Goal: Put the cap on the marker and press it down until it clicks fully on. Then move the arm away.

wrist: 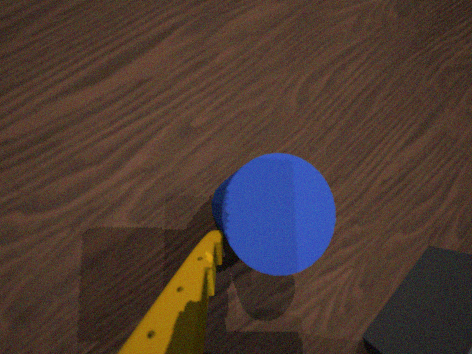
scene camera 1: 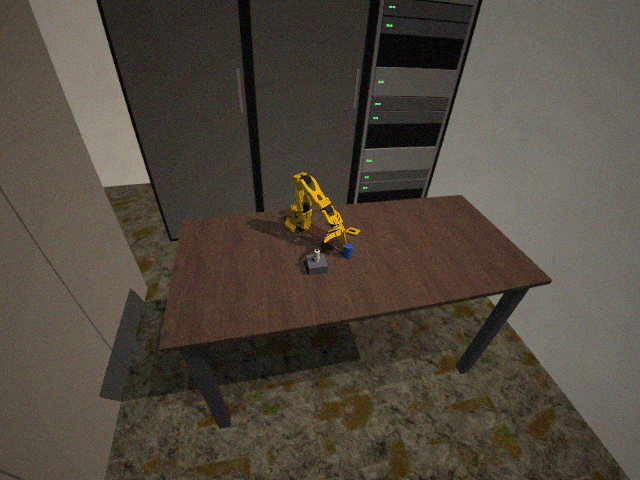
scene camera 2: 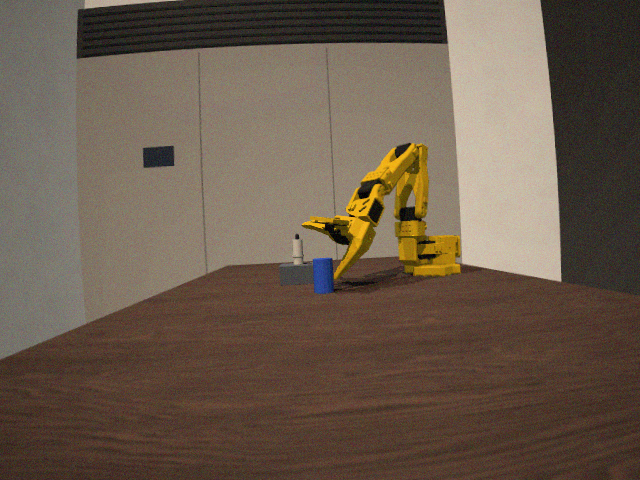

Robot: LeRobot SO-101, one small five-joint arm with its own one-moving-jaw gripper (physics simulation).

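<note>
The blue cap stands upright on the table, closed end up. The white marker stands upright with its dark tip bare, in a grey block. My gripper is fully open and empty. Its fixed jaw reaches down close beside the cap, with its tip at the cap's lower left edge in the wrist view; whether they touch I cannot tell. The moving jaw is out of the wrist view and sticks out above cap height in scene camera 2. The marker does not show in the wrist view.
The arm's base stands near the back edge of the wooden table. The block lies to the cap's left in scene camera 1 and at the lower right in the wrist view. Dark cabinets and a server rack stand behind the table.
</note>
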